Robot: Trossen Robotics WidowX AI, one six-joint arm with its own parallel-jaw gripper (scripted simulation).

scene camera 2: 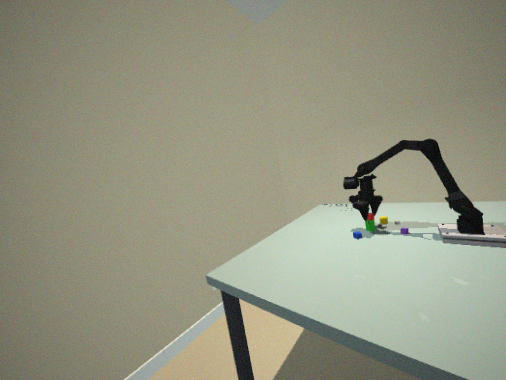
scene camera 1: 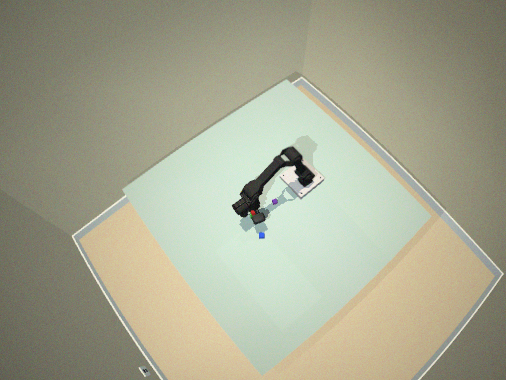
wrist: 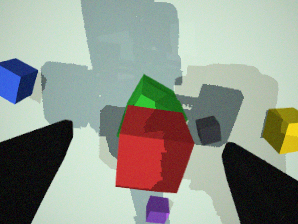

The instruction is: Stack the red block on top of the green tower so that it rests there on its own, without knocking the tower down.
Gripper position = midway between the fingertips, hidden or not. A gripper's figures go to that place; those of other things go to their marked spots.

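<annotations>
The gripper (wrist: 150,139) is 10 cm from the lens, while a red block (wrist: 154,146) sits 7 cm from the lens.
</annotations>
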